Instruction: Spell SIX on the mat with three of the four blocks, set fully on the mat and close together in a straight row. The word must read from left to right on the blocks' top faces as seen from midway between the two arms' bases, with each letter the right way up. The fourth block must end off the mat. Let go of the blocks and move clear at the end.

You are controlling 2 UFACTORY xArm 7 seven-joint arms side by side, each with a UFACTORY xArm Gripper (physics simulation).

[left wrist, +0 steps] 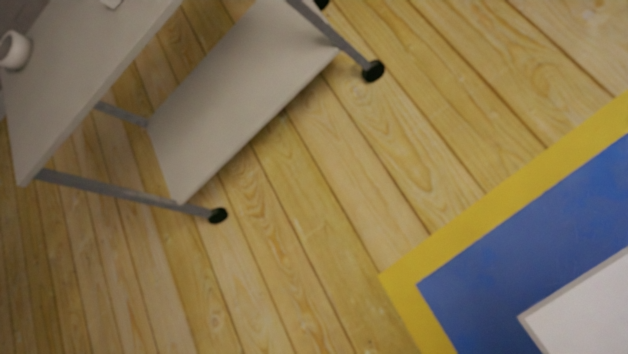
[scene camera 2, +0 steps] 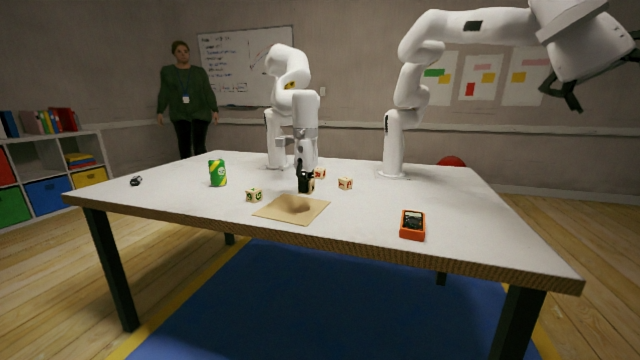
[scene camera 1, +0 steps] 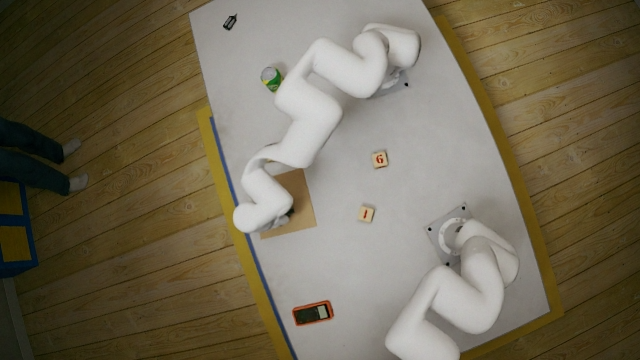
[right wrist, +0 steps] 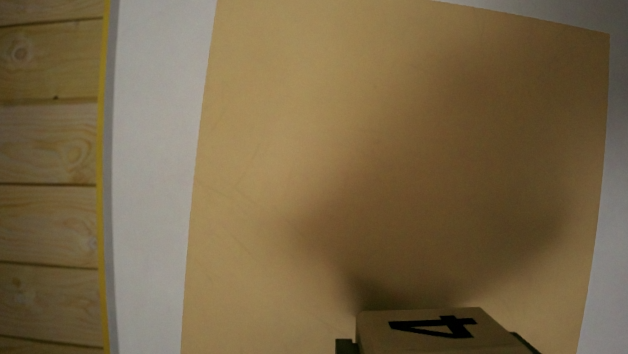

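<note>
My right gripper (scene camera 2: 304, 185) (right wrist: 435, 346) is shut on a block (scene camera 2: 311, 187) (right wrist: 422, 327) with a black 4 on one side, above the tan mat (scene camera 1: 306, 212) (scene camera 2: 280, 213) (right wrist: 240, 125). Its top letter is hidden. A block with a red 6-like mark (scene camera 1: 379, 159) (scene camera 2: 319, 173) and one with a red I-like mark (scene camera 1: 365, 214) (scene camera 2: 345, 183) on top sit off the mat, towards the arm bases. A green-lettered block (scene camera 2: 254, 195) sits off the mat, left of it in scene camera 2. My left gripper (scene camera 2: 606, 86) is open and empty, high at the right, partly cut off.
A green and yellow can (scene camera 1: 271, 79) (scene camera 2: 217, 173) and a small black object (scene camera 1: 230, 22) (scene camera 2: 136, 180) stand beyond the green-lettered block. An orange multimeter (scene camera 1: 313, 313) (scene camera 2: 412, 225) lies on the table's other side. The right arm crosses over the table beside the mat.
</note>
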